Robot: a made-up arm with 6 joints.
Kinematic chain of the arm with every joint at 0, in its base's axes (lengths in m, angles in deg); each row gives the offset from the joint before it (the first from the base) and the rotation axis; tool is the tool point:
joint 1: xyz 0 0 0.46 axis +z
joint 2: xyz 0.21 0 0 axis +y
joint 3: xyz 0 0 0.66 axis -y
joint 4: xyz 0 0 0.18 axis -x
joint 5: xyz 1.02 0 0 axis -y
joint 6: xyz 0.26 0 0 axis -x
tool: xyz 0 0 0
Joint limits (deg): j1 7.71..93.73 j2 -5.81..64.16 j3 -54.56..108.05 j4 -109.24..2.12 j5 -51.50..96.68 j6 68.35..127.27
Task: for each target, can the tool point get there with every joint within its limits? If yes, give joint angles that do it. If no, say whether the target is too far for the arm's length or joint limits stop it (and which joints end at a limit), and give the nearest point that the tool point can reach.
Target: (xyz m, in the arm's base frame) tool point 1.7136 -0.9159 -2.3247
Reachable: no: too far | nearest point 1.1184 0.0279 -0.4794 | short by 2.156 m
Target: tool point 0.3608 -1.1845 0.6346
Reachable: no: joint limits stop it (at a limit: joint 1, joint 2, joint 3, joint 4, joint 5) | nearest point 0.8920 -0.1253 0.4350 | short by 1.202 m
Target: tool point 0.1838 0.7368 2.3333
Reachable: yes | joints 76.38 13.84 78.01 -48.09 1.52 116.85
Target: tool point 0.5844 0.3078 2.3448
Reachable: yes | joints 25.21 5.94 71.82 -48.36 -8.74 94.02
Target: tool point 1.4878 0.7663 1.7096
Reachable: yes | joints 25.81 36.51 62.28 -93.10 -9.34 110.67
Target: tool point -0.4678 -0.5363 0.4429
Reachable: no: joint limits stop it (at a limit: joint 1, joint 2, joint 3, joint 5) | nearest point -0.0943 0.2240 -0.2853 | short by 1.117 m
